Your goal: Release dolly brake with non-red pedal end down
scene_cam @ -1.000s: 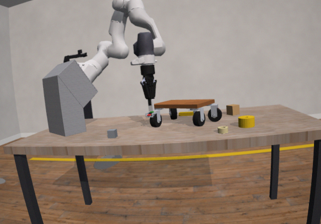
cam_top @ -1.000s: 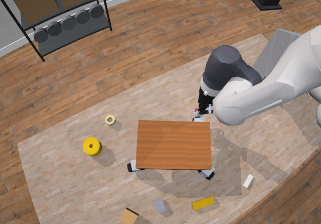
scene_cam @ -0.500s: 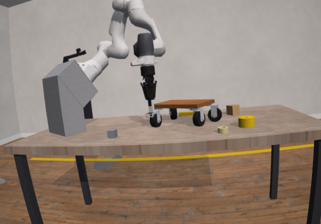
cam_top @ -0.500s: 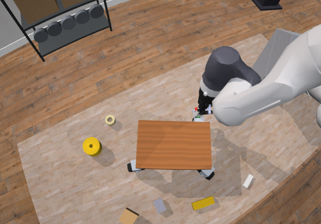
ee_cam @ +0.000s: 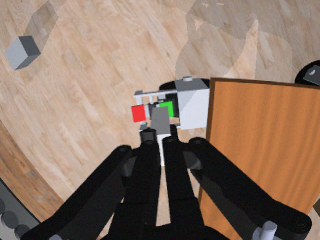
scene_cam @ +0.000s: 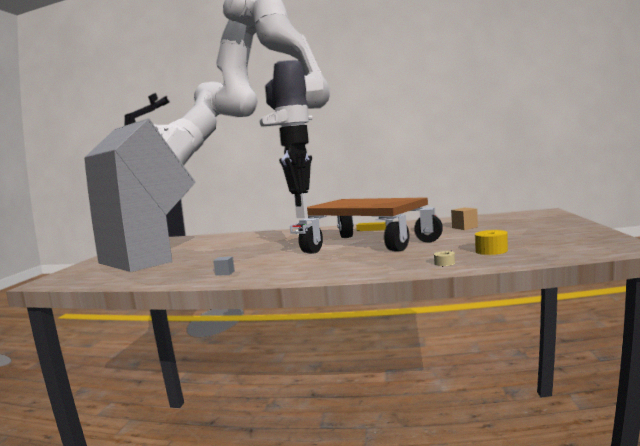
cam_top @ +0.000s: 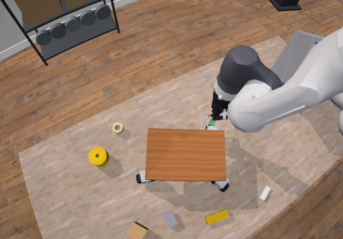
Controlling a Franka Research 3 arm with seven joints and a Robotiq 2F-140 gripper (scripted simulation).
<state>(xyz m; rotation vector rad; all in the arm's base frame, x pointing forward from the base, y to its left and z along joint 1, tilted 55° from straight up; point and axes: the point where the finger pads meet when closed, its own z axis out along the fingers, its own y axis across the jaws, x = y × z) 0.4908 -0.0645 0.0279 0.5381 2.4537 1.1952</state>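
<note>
My gripper is now 1 cm to the left of the brake pedal and 6 cm above it. Also, from my hand: grey cube: 15 cm behind, 19 cm to the right, 12 cm below; yellow bar: 9 cm ahead, 38 cm to the left, 13 cm below; white block: 15 cm behind, 37 cm to the left, 13 cm below.
</note>
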